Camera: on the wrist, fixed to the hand. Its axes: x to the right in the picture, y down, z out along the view.
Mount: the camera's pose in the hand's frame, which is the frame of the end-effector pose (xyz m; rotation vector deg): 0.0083 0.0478 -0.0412 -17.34 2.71 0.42
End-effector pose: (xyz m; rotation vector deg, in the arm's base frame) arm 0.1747 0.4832 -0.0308 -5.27 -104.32 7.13
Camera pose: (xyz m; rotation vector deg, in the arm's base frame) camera 0.2124 0.5331 -0.0190 -17.89 -102.03 -8.49
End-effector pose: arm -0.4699 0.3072 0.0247 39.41 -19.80 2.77
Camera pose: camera -0.4574 0.3696 0.0272 22.07 -17.31 1.06
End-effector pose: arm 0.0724 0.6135 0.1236 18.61 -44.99 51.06
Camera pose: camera 0.0571 0.6700 0.0987 1.98 -49.51 44.15
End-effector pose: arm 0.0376 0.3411 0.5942 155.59 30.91 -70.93
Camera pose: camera 0.0892 0.3088 0.6130 142.94 37.93 -57.26
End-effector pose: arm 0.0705 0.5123 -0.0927 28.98 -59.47 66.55
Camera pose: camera 0.0434 0.5662 -0.1131 13.44 -65.94 57.03
